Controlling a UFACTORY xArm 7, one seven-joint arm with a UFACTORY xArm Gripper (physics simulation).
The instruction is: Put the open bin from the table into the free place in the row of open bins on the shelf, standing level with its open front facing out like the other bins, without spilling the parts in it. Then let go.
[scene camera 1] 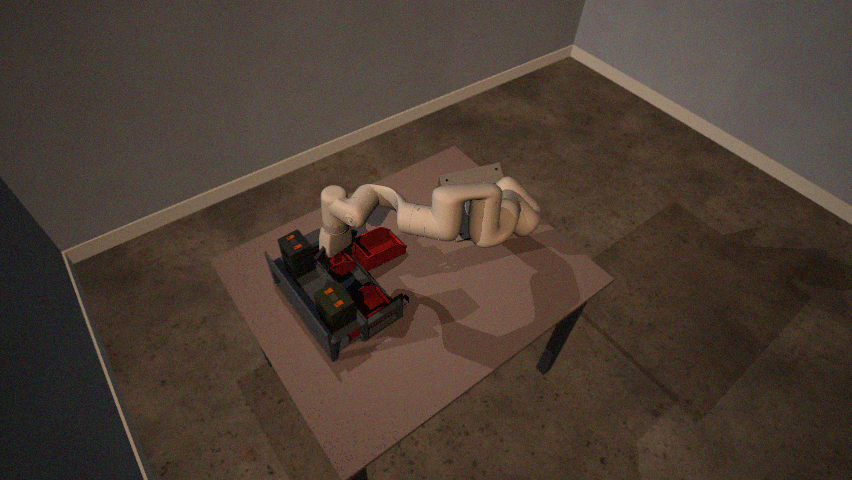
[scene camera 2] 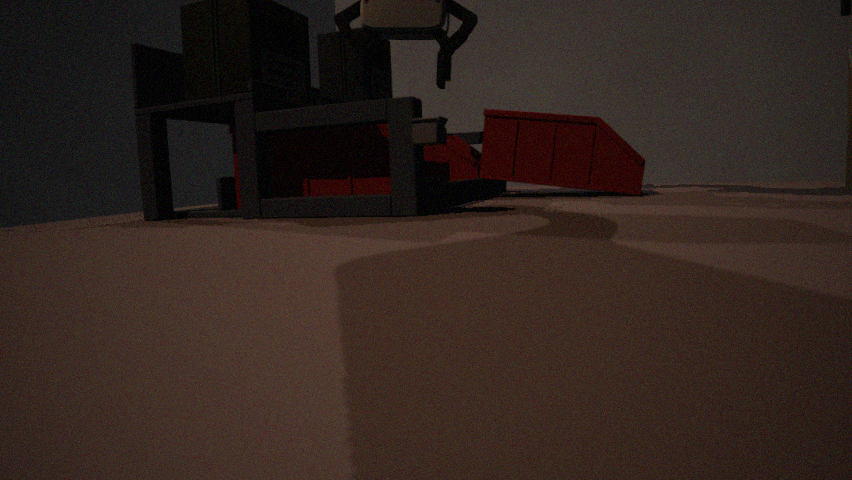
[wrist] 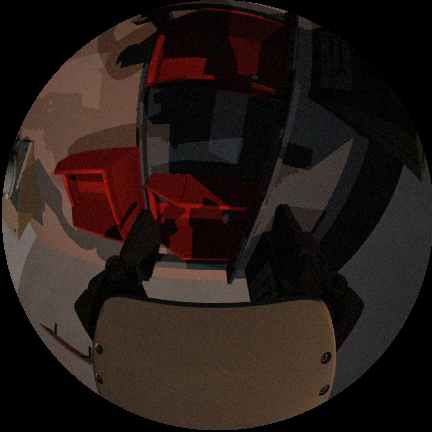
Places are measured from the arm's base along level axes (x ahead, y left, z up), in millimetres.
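Pixels of known places: gripper, fingertip midpoint: (scene camera 1: 337, 261) (scene camera 2: 402, 86) (wrist: 213, 221).
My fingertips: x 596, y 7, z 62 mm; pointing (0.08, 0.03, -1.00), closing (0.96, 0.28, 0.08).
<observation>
Behind a point stands the place of what it marks.
The loose red bin (scene camera 1: 379, 249) @[x 409, y -54, z -59 mm] (scene camera 2: 554, 152) @[x 419, y 10, z -24 mm] (wrist: 125, 185) @[x 499, y -18, z -8 mm] is outside the shelf (scene camera 1: 381, 320) (scene camera 2: 402, 160) @[x 488, y 226, z -31 mm], in front of the far row bin. It is slightly tilted, with its back end raised at the shelf's front edge and its sloped open front low at the table, facing away from the shelf. No parts can be made out in it. Red row bins stand at the near end (scene camera 1: 372, 298) @[x 532, y 116, z -63 mm] (wrist: 182, 67) @[x 534, y 132, z -62 mm] and far end (scene camera 1: 339, 263) @[x 579, y -20, z 9 mm] (wrist: 215, 235) @[x 632, y -112, z -38 mm]; the free place (wrist: 200, 125) @[x 575, y 52, z -66 mm] lies between them. My gripper (scene camera 2: 400, 65) @[x 596, y 7, z 61 mm] (wrist: 213, 221) @[x 596, y 7, z 61 mm] is open and empty above the far row bin; its fingertips are hidden in scene camera 1.
Two dark boxes with orange marks stand on the shelf's upper rear level, a near one (scene camera 1: 335, 307) @[x 691, y 201, z 125 mm] (scene camera 2: 244, 50) @[x 643, y 213, z 73 mm] and a far one (scene camera 1: 296, 253) @[x 711, y -19, z 148 mm] (scene camera 2: 354, 65) @[x 678, y -23, z 102 mm]. The table (scene camera 1: 429, 387) @[x 539, y 476, z -71 mm] (scene camera 2: 178, 327) @[x 417, y 480, z -72 mm] extends in front of the shelf, and the arm (scene camera 1: 417, 219) @[x 441, y 226, z 380 mm] reaches across it.
</observation>
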